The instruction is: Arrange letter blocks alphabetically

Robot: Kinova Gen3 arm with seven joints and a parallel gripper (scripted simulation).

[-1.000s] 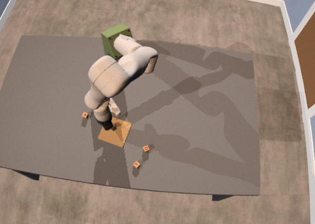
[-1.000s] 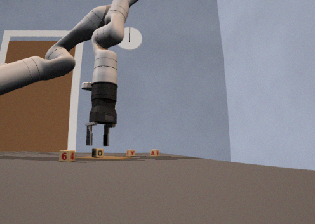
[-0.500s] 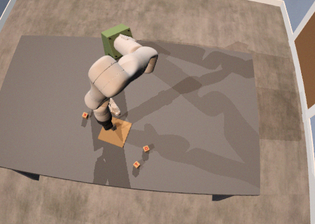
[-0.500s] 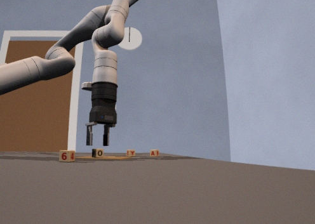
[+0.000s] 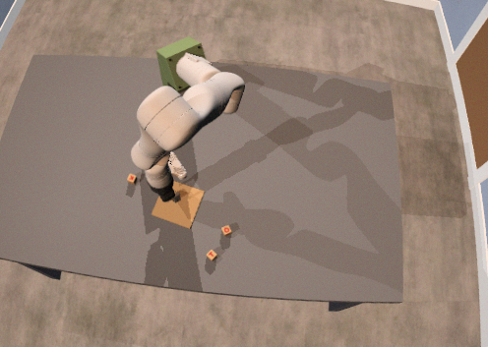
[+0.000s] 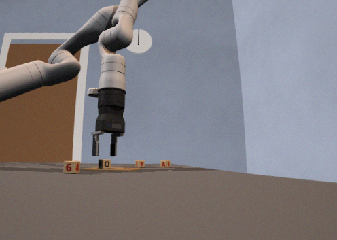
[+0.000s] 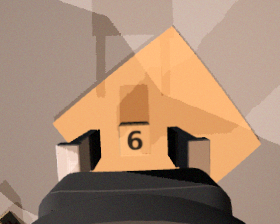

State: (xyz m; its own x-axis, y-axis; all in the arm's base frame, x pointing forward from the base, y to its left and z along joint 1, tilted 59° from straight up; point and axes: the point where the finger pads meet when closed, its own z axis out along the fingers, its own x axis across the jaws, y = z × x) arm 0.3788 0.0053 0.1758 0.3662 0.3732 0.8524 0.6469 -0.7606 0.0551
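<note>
Now: hand 1 cm short of the orange mat, 2 cm to the right of it and 5 cm above it.
</note>
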